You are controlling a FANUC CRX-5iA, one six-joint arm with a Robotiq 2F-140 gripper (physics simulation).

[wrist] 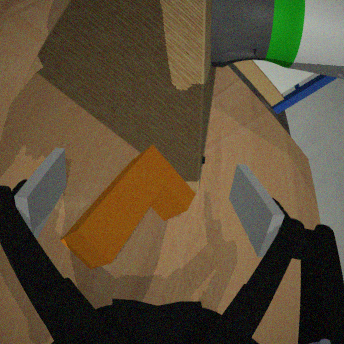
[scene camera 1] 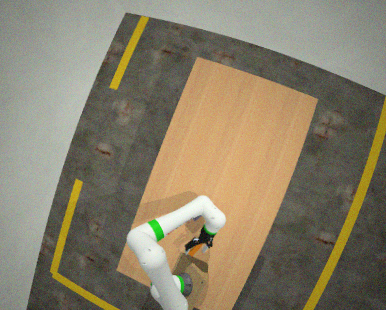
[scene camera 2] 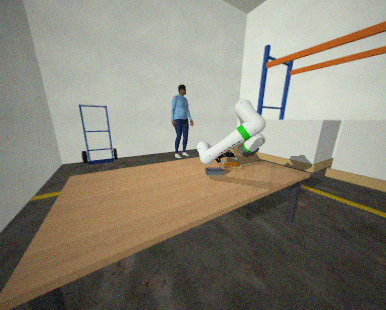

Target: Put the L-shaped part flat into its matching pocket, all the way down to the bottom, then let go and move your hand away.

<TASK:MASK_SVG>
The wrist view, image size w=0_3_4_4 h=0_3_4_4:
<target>gripper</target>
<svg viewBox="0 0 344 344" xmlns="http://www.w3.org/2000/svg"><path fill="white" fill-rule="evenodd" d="M0 185L0 244L22 288L54 341L50 344L259 344L251 336L270 304L291 258L300 259L300 309L297 344L344 344L344 283L333 230L324 224L316 224L314 230L304 228L301 221L290 218L280 203L269 195L246 164L236 163L228 199L257 257L262 257L246 284L244 283L222 314L202 307L201 301L177 301L154 305L138 300L112 298L112 304L95 309L70 278L62 277L38 243L37 238L66 186L65 148L55 147L30 177L19 181L12 190L9 186Z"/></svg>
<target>orange L-shaped part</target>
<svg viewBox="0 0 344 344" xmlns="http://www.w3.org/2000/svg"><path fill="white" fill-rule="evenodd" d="M153 144L135 156L60 239L88 268L91 269L112 262L149 206L163 220L188 209L195 192Z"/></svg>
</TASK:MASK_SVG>
